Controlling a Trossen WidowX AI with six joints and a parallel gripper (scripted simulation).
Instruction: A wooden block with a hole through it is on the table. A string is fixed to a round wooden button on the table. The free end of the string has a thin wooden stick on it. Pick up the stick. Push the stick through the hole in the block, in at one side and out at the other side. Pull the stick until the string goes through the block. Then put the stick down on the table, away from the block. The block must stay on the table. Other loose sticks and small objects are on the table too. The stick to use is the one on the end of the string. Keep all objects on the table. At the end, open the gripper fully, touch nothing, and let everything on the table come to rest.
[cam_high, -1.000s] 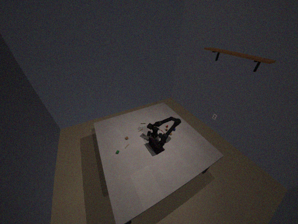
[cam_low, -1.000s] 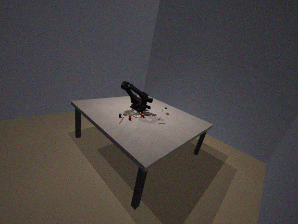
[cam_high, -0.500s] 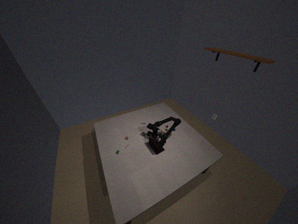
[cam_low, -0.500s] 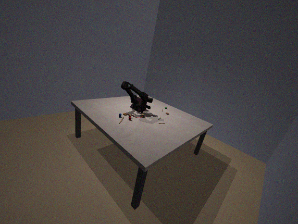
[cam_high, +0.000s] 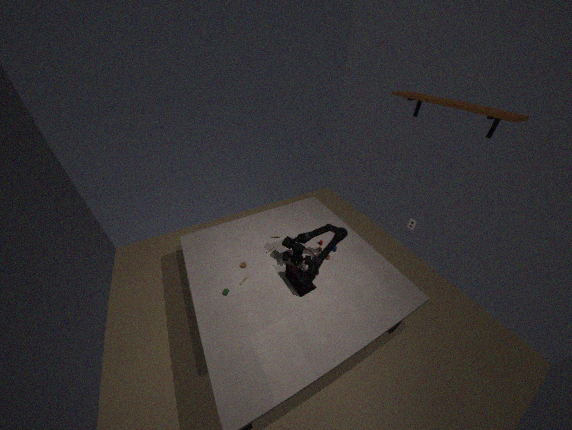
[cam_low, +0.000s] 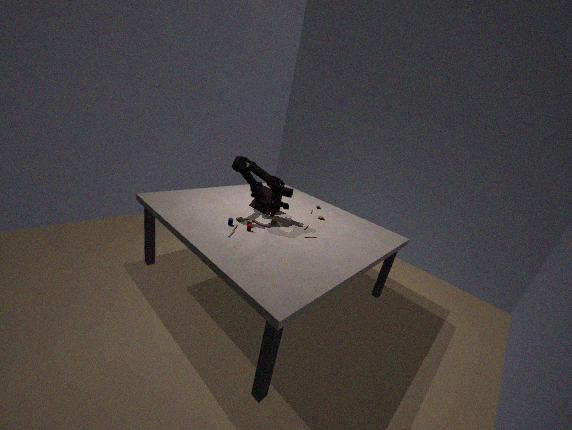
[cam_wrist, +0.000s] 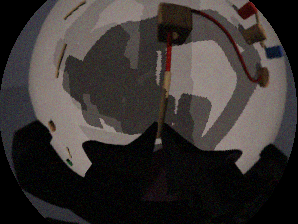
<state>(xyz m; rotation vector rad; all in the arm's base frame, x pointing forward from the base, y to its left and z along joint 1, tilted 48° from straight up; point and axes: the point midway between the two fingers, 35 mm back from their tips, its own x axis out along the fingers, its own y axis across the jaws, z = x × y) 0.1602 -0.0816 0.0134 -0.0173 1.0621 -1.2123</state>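
The thin wooden stick is 30 mm ahead of my gripper tip, 30 mm to the right of it and 10 mm above it. Round my gripper tip: red object (50 mm ahead, 280 mm to the right, 20 mm above); wooden block (80 mm ahead, 90 mm to the right, 20 mm above); button (80 mm behind, 230 mm to the right, 10 mm above).
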